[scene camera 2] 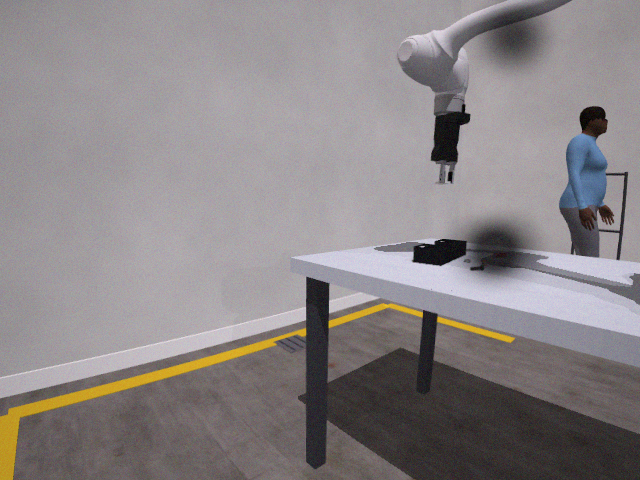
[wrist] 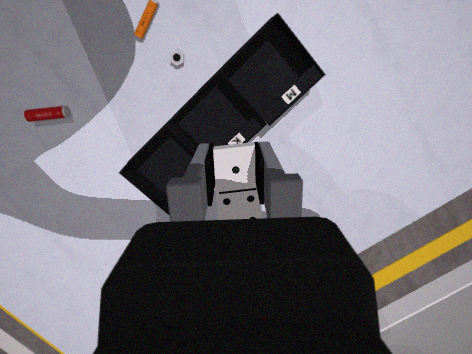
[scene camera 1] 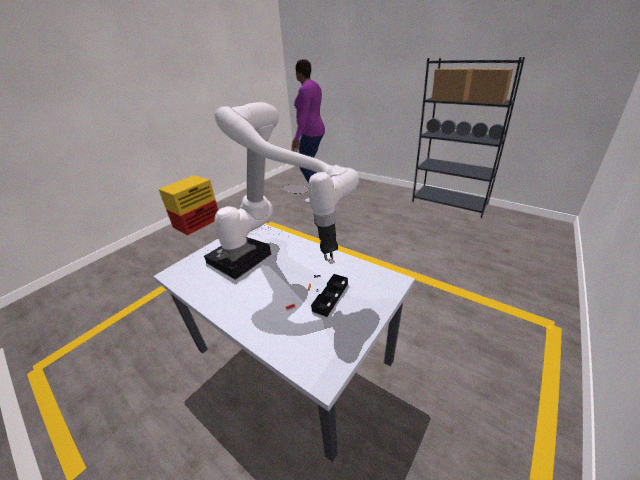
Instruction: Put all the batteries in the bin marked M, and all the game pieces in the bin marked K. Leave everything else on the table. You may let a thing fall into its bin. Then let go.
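Frame: origin at the arm's base, x ahead, y left, z up, level; millimetres.
Where they show: gripper, fingertip midpoint: (scene camera 2: 445, 182) (wrist: 234, 161) (scene camera 1: 328, 258); arm's base, origin of the base link: (scene camera 1: 236, 250).
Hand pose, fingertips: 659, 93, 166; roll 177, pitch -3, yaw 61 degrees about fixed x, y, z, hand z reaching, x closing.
Each offset is from my fingertips to the top centre of the thing, as dx, dy, dz. "spot": to the spot under its first point.
My gripper (scene camera 1: 329, 257) (scene camera 2: 445, 180) (wrist: 234, 161) is shut on a white domino @[+14, -7, +5] (wrist: 235, 175) with black pips and a black line. It hangs high above the table, near the black bins. The bin marked M (wrist: 265, 75) is the upper-right one in the wrist view. The bin marked K @[spot: +5, -20, -226] (wrist: 212, 117) is the middle one, its label partly behind the fingertips. Nothing shows on their visible floors. A red battery @[-105, -188, -219] (scene camera 1: 290, 306) (wrist: 46, 113) and an orange battery @[-128, -23, -223] (scene camera 1: 309, 286) (wrist: 146, 20) lie on the table beside the bins.
A third bin @[spot: +26, -112, -226] (wrist: 162, 167) adjoins K, its label hidden. A metal nut @[-77, -17, -224] (scene camera 1: 317, 290) (wrist: 177, 58) lies beside the bins. A small dark thing @[-149, +70, -220] (scene camera 1: 316, 275) (scene camera 2: 476, 268) lies near them, too small to name. A person (scene camera 1: 309, 111) (scene camera 2: 585, 170) stands beyond the table.
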